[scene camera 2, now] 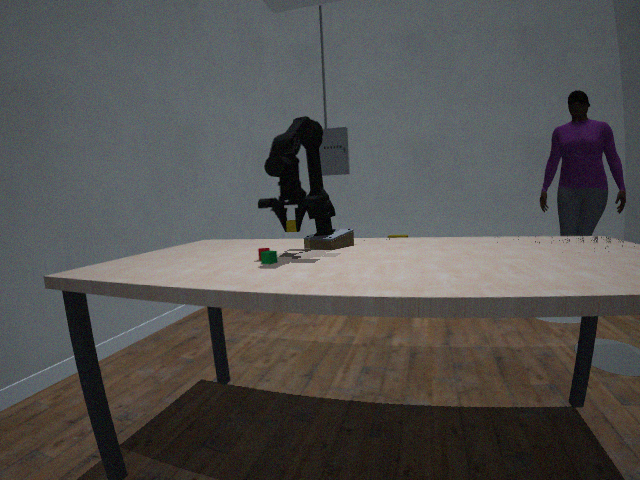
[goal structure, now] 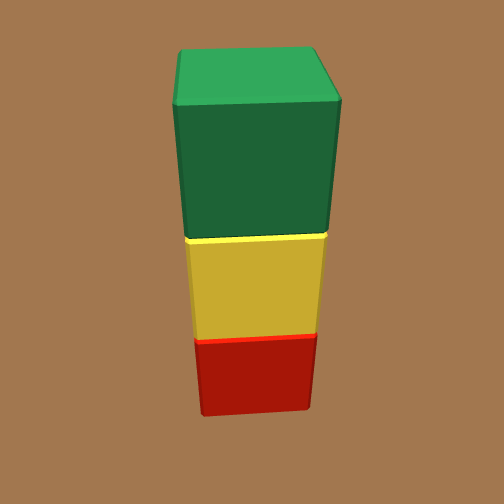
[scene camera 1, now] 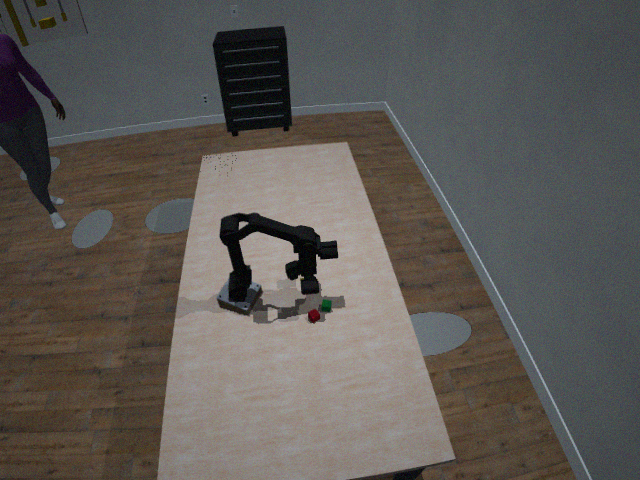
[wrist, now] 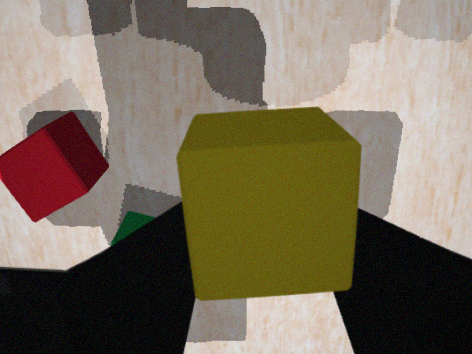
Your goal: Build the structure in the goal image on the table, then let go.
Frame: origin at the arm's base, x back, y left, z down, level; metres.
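Seen in the pictures: gripper, fingertip midpoint: [scene camera 2: 292, 231] [wrist: 261, 212]; arm's base at its link origin: [scene camera 2: 325, 233] [scene camera 1: 237, 294].
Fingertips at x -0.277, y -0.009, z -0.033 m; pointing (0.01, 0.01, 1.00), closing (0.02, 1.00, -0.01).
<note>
Pixels of each thing's top centre, then the offset from my fingertips to it. Level surfaces: height alone.
- yellow cube at its top centre: [wrist: 273, 231] [scene camera 2: 293, 220] dy -0.001, dx +0.013, dz -0.033 m
- table at its surface level: dz +0.081 m
- red cube at its top centre: [wrist: 37, 178] [scene camera 1: 313, 313] dy -0.091, dx -0.011, dz +0.049 m
- green cube at its top centre: [wrist: 140, 279] [scene camera 2: 268, 251] [scene camera 1: 326, 303] dy -0.049, dx -0.061, dz +0.049 m
My gripper [scene camera 2: 291, 225] [wrist: 261, 212] is shut on a yellow cube [scene camera 2: 291, 226] [wrist: 270, 220] and holds it well above the table [scene camera 1: 289, 392] [scene camera 2: 413, 279]. In scene camera 1 the arm hides nearly all of the yellow cube. A red cube [scene camera 1: 313, 315] [scene camera 2: 263, 252] [wrist: 45, 170] and a green cube [scene camera 1: 326, 305] [scene camera 2: 268, 257] [wrist: 131, 225] rest on the table below the gripper, close to each other. The red cube is turned at an angle in the wrist view. A finger hides part of the green cube there.
The arm's base [scene camera 1: 239, 297] [scene camera 2: 329, 239] stands on the table, left of the cubes in scene camera 1. Small dark specks [scene camera 1: 223, 162] lie at the table's far left corner. A person [scene camera 1: 20, 103] [scene camera 2: 582, 155] stands beyond the table. A dark drawer cabinet [scene camera 1: 253, 80] stands by the wall.
</note>
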